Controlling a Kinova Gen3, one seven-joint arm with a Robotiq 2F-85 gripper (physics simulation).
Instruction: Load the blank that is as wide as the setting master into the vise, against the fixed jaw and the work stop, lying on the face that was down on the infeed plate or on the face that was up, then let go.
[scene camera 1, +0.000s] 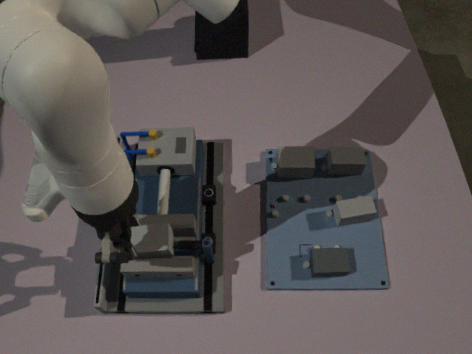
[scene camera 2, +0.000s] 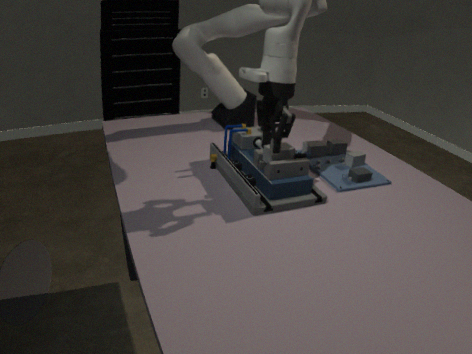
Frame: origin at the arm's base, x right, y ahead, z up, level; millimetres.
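Seen in the pictures: gripper, fingertip midpoint: (scene camera 1: 131, 241) (scene camera 2: 269, 151); arm's base, origin of the base link: (scene camera 1: 224, 4) (scene camera 2: 236, 100).
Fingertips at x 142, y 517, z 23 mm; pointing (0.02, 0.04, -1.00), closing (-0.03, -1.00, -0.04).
Pixels of each thing's top centre, then the offset from my fingertips to it. "pt": a spot on its surface instead.
- grey blank, middle of its top: (scene camera 1: 147, 237) (scene camera 2: 279, 146) dz +10, dx -25, dy -1 mm
- work stop, middle of its top: (scene camera 1: 190, 243) dz -13, dx -81, dy +1 mm
- blue infeed plate, middle of its top: (scene camera 1: 323, 213) (scene camera 2: 340, 165) dz -101, dx -293, dy -74 mm
- lighter block, middle of its top: (scene camera 1: 356, 206) (scene camera 2: 356, 153) dz -65, dx -341, dy -67 mm
- dark block, middle of its top: (scene camera 1: 330, 260) (scene camera 2: 361, 170) dz -76, dx -288, dy +15 mm
- vise's rear housing, surface spot: (scene camera 1: 167, 157) pt dz -13, dx -43, dy -142 mm
A grey blank (scene camera 1: 152, 240) (scene camera 2: 284, 151) lies between the vise's jaws, its top standing above them. The fixed jaw (scene camera 1: 159, 267) (scene camera 2: 287, 169) is on its front side and the moving jaw (scene camera 1: 182, 225) behind it. The work stop (scene camera 1: 187, 246) reaches in from the right to the blank's right end; contact cannot be told. My gripper (scene camera 1: 124, 246) (scene camera 2: 272, 144) points down at the blank's left end and is shut on the blank. The fingertips are partly hidden in scene camera 1. The blank's underside is hidden.
The blue infeed plate (scene camera 1: 295, 240) (scene camera 2: 342, 186) is right of the vise. It bears pegs, two brownish-grey blocks (scene camera 1: 297, 162) (scene camera 1: 346, 161) at the back, a lighter block (scene camera 1: 355, 210) and a dark block (scene camera 1: 330, 262). Blue pipes (scene camera 1: 137, 134) rise beside the vise's rear housing (scene camera 1: 167, 157).
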